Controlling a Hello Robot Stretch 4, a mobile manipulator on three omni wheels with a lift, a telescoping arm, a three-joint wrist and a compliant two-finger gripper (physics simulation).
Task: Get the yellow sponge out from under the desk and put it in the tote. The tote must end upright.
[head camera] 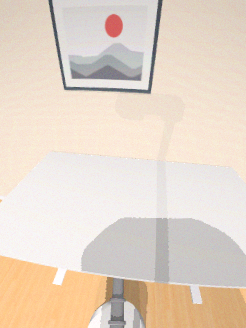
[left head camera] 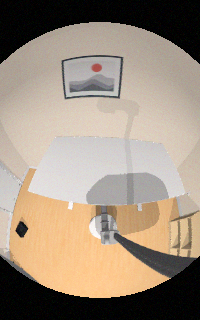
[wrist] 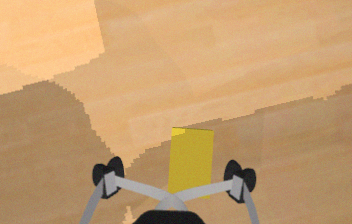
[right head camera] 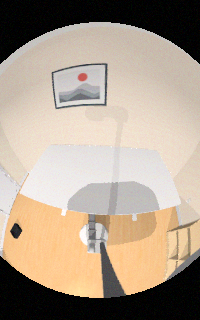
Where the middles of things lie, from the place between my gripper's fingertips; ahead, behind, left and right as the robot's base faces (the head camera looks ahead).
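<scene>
I see the yellow sponge [wrist: 190, 166] 20 mm ahead of my hand, 10 mm to the right of it and 100 mm below it.
</scene>
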